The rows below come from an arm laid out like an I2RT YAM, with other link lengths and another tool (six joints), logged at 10 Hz.
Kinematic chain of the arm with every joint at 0, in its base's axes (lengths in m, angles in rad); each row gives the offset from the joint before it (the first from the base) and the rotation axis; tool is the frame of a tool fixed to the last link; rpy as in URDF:
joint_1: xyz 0 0 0.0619 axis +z
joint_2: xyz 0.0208 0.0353 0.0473 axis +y
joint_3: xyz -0.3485 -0.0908 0 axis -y
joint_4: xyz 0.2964 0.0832 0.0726 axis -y
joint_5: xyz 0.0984 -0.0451 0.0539 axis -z
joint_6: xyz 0.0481 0 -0.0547 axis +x
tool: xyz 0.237 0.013 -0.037 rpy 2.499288 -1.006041 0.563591
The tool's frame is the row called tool.
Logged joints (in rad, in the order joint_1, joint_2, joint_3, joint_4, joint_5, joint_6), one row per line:
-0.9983, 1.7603, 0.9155, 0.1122, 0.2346, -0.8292
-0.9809, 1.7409, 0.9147, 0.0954, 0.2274, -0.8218
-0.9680, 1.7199, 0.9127, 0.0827, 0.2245, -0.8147
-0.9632, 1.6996, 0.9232, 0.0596, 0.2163, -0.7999
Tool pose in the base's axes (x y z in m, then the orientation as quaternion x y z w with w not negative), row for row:
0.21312, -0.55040, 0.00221, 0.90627, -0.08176, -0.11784, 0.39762
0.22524, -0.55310, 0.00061, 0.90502, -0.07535, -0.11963, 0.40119
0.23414, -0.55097, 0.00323, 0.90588, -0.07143, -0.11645, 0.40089
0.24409, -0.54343, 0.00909, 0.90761, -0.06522, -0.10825, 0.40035
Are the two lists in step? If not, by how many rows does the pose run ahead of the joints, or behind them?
The pose runs 2 rows behind the joints: the pose in row i belongs to the joints in row i - 2.
